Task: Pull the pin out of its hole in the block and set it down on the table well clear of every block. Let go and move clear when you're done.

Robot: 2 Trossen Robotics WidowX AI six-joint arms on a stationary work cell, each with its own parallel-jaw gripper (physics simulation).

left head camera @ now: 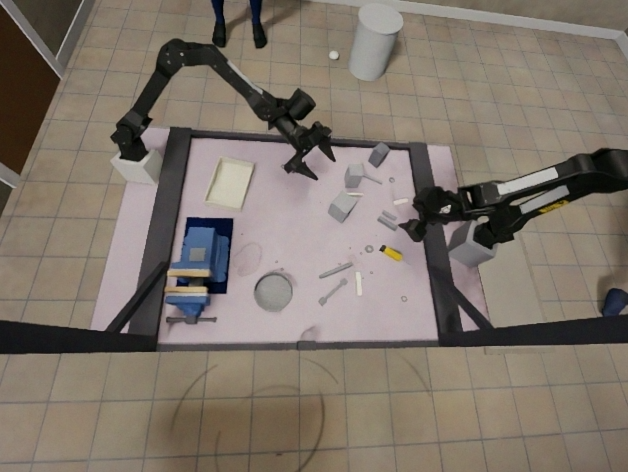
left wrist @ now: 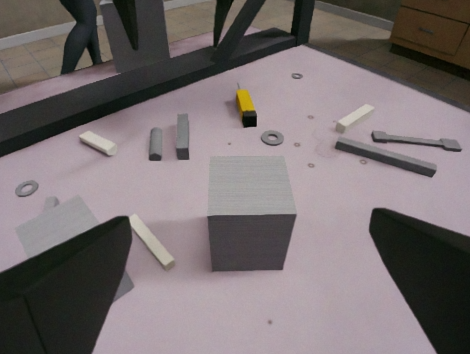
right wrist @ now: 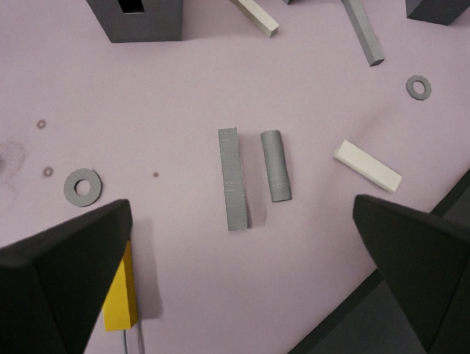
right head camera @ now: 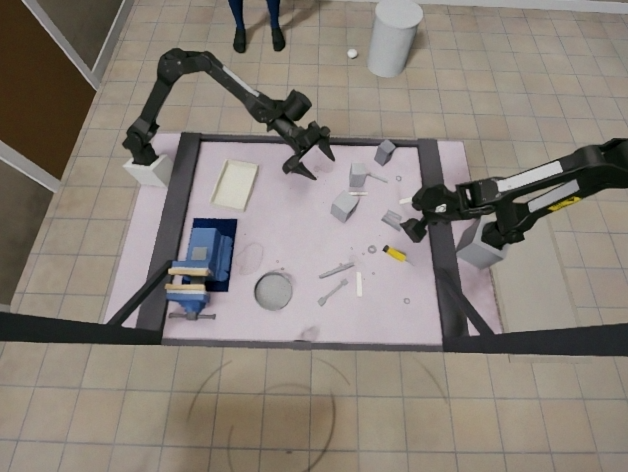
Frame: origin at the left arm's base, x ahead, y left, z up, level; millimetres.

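Where they show: left gripper, fingertip midpoint: [left head camera: 326, 170] [left wrist: 252, 223] [right head camera: 325, 170]; right gripper, fingertip midpoint: [left head camera: 405, 215] [left wrist: 175, 49] [right wrist: 244, 208] [right head camera: 407, 214]; left arm's base, origin of the base link: [left head camera: 134, 155] [right head camera: 145, 160]; right arm's base, origin of the base link: [left head camera: 483, 237] [right head camera: 493, 237].
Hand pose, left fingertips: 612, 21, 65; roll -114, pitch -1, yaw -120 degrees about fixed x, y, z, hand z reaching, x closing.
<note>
Each offset is from my left fingertips to the top centre of the thing, as dx, dy, dz. "*": to the spot under its first point.
The pin, a grey square bar {+249, -72, -136} [left head camera: 387, 222] [left wrist: 183, 137] [right wrist: 233, 180], lies flat on the table beside a short round-topped grey rod {+257, -36, -143} [left wrist: 156, 144] [right wrist: 276, 166], with a narrow gap between them. The grey block {+77, -55, -75} [left head camera: 342, 207] [right head camera: 344, 207] [left wrist: 250, 185] [right wrist: 145, 25] stands apart from it; a dark square hole shows in its side in the right wrist view. My left gripper [left head camera: 325, 170] [right head camera: 324, 169] [left wrist: 252, 223] is open and empty, above and behind the block. My right gripper [left wrist: 175, 49] [right wrist: 244, 208] is open and empty, raised above the pin and touching nothing.
Two more grey blocks {+107, +78, -75} [left head camera: 353, 175] {+196, +190, -75} [left head camera: 378, 154] stand at the back right. A yellow-handled tool {+282, -188, -137} [left head camera: 391, 253] [right wrist: 120, 300], a washer [right wrist: 83, 187] and white bars {+296, +27, -143} [right wrist: 367, 166] lie around the pin. A blue vise [left head camera: 200, 253], cream tray {* -374, -91, -143} [left head camera: 208, 198] and round dish {-102, -369, -131} [left head camera: 273, 292] are farther left.
</note>
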